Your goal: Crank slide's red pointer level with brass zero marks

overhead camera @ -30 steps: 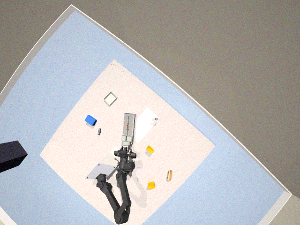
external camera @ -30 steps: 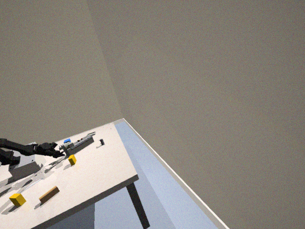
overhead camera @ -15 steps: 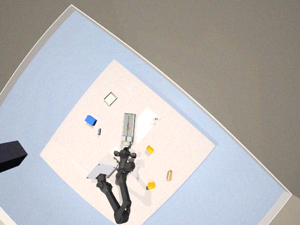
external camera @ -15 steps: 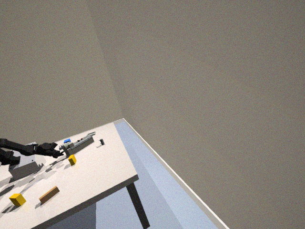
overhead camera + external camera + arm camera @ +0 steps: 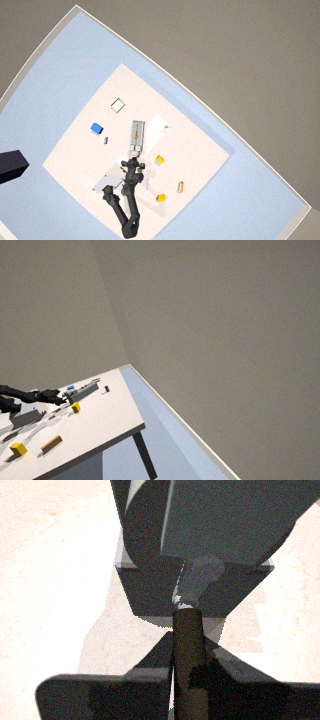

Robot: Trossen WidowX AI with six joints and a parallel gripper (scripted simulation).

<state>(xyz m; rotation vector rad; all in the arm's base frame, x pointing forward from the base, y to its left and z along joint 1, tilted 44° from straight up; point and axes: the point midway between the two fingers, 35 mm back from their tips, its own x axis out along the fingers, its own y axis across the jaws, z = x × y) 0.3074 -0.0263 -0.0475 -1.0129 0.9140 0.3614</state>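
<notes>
The crank is 40 mm above my gripper tip. Round my gripper tip: blue block 100 mm behind, 410 mm to the left, 20 mm below; then dark brown crank handle 10 mm behind, 10 mm to the right, 20 mm above; then red pointer 150 mm ahead, 130 mm to the left, 50 mm above.
</notes>
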